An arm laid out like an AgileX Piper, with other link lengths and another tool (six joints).
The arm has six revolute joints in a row. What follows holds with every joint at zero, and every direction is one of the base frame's. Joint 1 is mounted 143.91 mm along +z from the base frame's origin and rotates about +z. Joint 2 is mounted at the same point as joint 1 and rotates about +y. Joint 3 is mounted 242.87 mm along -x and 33.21 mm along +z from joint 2 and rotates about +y. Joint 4 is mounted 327.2 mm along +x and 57.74 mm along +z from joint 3 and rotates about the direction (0.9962, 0, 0.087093). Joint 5 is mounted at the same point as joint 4 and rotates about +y. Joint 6 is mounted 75.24 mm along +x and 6.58 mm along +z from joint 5 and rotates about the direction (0.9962, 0, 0.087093). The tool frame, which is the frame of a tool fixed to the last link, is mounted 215.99 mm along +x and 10 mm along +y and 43.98 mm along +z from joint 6; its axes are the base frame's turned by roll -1.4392, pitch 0.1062 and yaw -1.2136 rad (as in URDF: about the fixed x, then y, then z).
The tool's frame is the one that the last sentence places.
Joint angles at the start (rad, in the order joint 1, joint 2, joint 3, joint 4, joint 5, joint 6):
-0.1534, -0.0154, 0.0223, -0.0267, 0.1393, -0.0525
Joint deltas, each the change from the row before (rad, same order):
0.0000, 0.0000, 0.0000, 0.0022, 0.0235, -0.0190
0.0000, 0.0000, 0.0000, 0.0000, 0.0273, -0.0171
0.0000, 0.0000, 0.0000, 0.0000, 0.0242, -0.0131
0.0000, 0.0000, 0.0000, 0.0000, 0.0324, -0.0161
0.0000, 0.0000, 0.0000, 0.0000, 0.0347, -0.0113
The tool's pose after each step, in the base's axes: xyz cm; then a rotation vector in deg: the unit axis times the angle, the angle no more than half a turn. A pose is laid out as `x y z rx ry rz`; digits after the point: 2 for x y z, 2 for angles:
37.70 -4.70 22.85 -73.89 65.98 -56.78
37.69 -4.68 22.02 -75.56 66.98 -56.30
37.66 -4.66 21.29 -76.93 67.87 -55.79
37.60 -4.63 20.31 -78.71 69.08 -55.03
37.49 -4.61 19.28 -80.29 70.46 -54.00

